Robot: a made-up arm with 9 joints.
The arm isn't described. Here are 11 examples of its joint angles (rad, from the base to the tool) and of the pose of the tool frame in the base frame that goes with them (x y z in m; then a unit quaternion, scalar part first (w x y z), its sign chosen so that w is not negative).
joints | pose
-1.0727 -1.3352 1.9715 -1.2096 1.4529 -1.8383 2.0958 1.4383 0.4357 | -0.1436 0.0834 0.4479 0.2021 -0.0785 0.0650 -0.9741
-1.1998 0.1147 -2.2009 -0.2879 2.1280 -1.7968 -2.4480 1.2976 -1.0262 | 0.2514 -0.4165 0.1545 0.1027 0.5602 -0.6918 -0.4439
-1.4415 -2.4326 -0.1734 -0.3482 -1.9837 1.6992 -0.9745 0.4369 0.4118 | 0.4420 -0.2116 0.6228 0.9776 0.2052 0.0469 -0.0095
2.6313 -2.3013 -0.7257 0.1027 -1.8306 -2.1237 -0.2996 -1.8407 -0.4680 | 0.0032 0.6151 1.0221 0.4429 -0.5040 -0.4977 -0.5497
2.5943 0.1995 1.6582 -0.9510 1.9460 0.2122 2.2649 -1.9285 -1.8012 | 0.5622 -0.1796 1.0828 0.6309 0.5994 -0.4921 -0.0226
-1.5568 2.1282 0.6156 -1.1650 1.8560 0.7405 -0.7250 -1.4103 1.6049 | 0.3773 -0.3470 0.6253 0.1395 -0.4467 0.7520 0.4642
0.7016 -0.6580 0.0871 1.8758 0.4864 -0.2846 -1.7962 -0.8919 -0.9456 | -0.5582 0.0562 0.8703 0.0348 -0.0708 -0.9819 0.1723
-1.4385 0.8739 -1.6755 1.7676 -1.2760 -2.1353 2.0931 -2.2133 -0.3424 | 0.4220 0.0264 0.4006 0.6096 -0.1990 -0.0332 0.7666
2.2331 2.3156 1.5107 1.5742 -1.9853 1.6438 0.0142 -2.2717 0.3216 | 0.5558 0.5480 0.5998 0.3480 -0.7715 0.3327 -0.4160
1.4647 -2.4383 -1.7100 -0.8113 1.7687 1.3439 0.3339 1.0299 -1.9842 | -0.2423 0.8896 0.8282 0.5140 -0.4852 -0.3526 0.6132
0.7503 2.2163 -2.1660 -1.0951 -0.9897 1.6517 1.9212 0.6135 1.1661 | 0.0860 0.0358 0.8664 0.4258 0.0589 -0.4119 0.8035
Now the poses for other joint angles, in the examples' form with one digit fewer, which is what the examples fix.
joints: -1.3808 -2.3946 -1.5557 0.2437 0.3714 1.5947 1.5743 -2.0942 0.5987
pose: 0.197 -0.373 0.956 0.310 -0.463 -0.122 -0.821
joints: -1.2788 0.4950 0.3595 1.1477 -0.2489 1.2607 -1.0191 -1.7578 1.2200
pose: 0.189 -0.413 0.987 0.098 -0.219 0.221 0.945
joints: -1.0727 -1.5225 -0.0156 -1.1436 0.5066 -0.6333 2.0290 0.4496 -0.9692
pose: 0.444 -0.164 1.004 0.754 0.174 -0.583 0.247
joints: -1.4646 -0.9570 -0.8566 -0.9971 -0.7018 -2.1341 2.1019 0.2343 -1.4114
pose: 0.828 -0.257 0.923 0.988 -0.090 -0.123 -0.003
